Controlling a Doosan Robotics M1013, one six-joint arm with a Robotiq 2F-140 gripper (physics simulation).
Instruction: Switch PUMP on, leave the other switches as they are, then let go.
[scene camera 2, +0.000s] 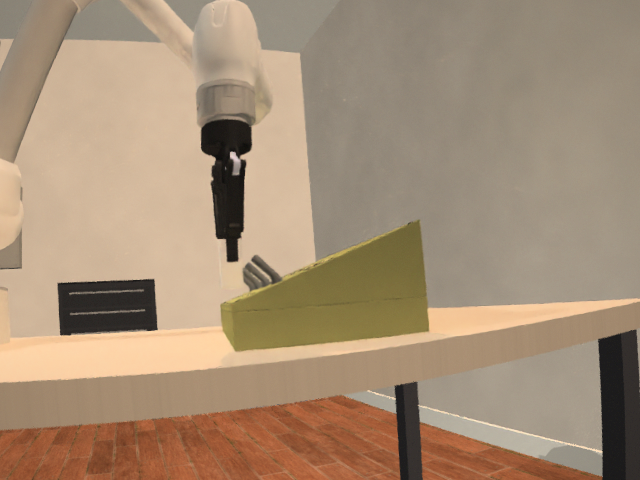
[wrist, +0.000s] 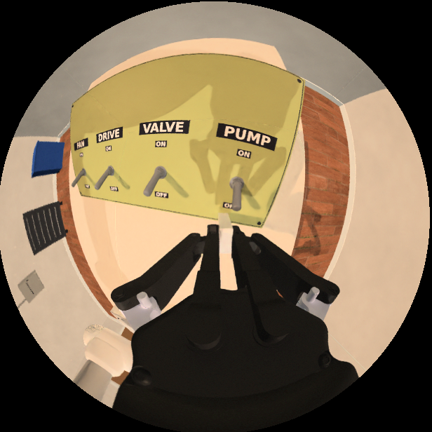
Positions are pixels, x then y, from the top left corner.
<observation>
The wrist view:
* gripper: 222, 221
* sloped switch panel: 204, 120
</observation>
